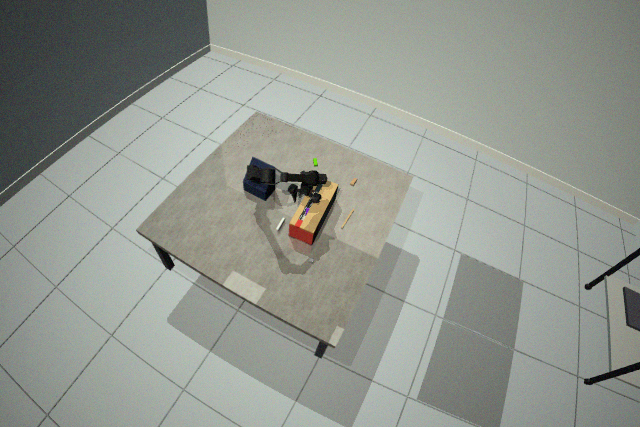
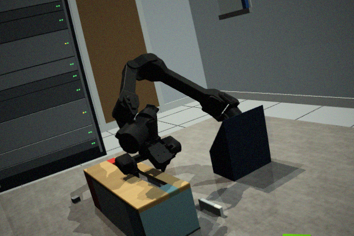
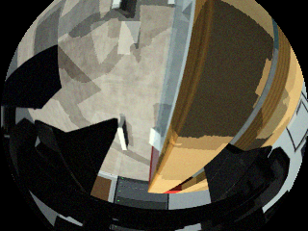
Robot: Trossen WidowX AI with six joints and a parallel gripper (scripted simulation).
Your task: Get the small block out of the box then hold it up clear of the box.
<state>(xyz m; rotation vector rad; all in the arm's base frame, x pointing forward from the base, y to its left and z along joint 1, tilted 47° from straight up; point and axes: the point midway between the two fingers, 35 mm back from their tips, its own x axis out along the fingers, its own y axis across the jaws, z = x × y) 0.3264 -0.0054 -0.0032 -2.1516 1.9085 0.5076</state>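
Right now the box is 30 mm to the left of my gripper tip, 30 mm ahead of it and 20 mm below it. Also, from my gripper tip: grey cube 240 mm to the right, 220 mm ahead, 80 mm below; then thin stick 250 mm ahead, 130 mm to the left, 80 mm below; then purple block 60 mm ahead, 20 mm to the right.
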